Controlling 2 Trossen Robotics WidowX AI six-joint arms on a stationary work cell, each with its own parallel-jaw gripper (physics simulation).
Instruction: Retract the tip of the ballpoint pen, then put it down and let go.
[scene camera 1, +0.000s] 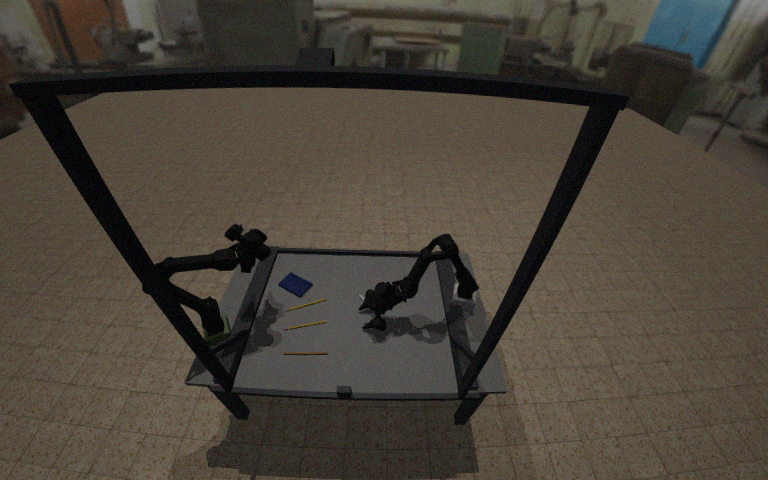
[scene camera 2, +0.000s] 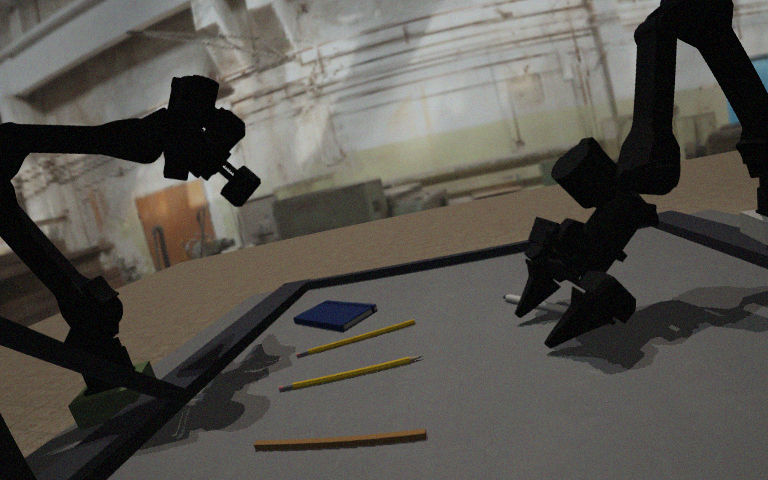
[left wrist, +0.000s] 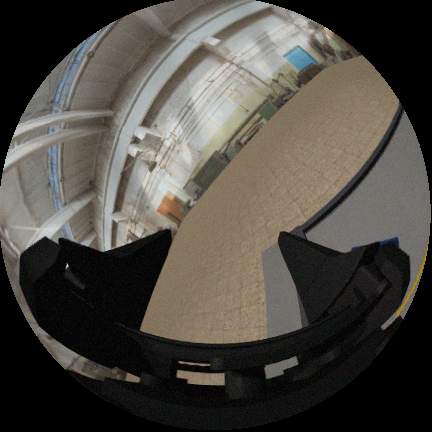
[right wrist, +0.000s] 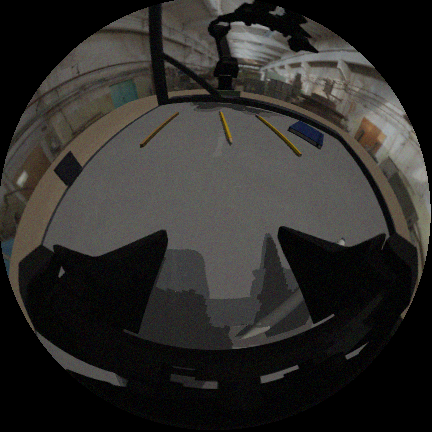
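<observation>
The ballpoint pen is whitish grey and lies on the table, partly hidden by my right gripper. In the right wrist view it slants under the finger on the picture's right, one end showing beyond that finger and the tapered end showing low between the fingers. Whether its writing tip is out cannot be told. My right gripper is open and empty, low over the table, fingers angled down beside the pen. My left gripper is open and empty, raised near the table's far left corner.
A blue notebook lies at the back left. Two yellow pencils and an orange-brown stick lie in front of it. A dark frame post rises at the right.
</observation>
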